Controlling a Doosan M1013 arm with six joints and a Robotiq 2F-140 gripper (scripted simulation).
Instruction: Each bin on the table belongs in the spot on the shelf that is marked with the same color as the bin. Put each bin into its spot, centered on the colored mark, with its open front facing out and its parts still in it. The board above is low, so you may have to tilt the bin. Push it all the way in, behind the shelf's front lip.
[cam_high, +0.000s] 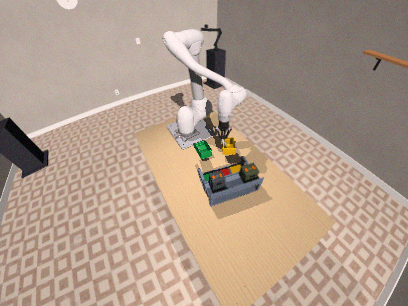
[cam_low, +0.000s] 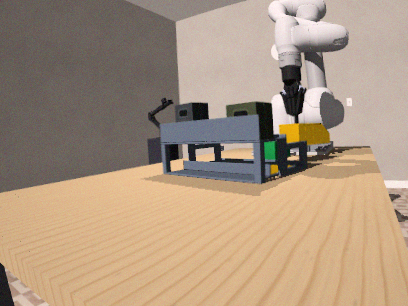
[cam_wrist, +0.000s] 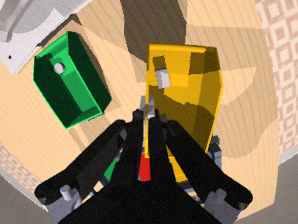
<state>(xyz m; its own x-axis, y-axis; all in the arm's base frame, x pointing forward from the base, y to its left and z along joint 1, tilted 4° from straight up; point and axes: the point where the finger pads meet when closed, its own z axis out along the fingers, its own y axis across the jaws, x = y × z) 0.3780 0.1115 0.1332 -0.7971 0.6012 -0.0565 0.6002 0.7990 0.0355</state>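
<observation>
Right now the yellow bin is 30 mm ahead of my hand, 40 mm to the left of it and 40 mm below it. Round my hand: dark box 280 mm ahead, 290 mm to the right, 20 mm above; then green bin 120 mm behind, 120 mm to the right, 100 mm below.
</observation>
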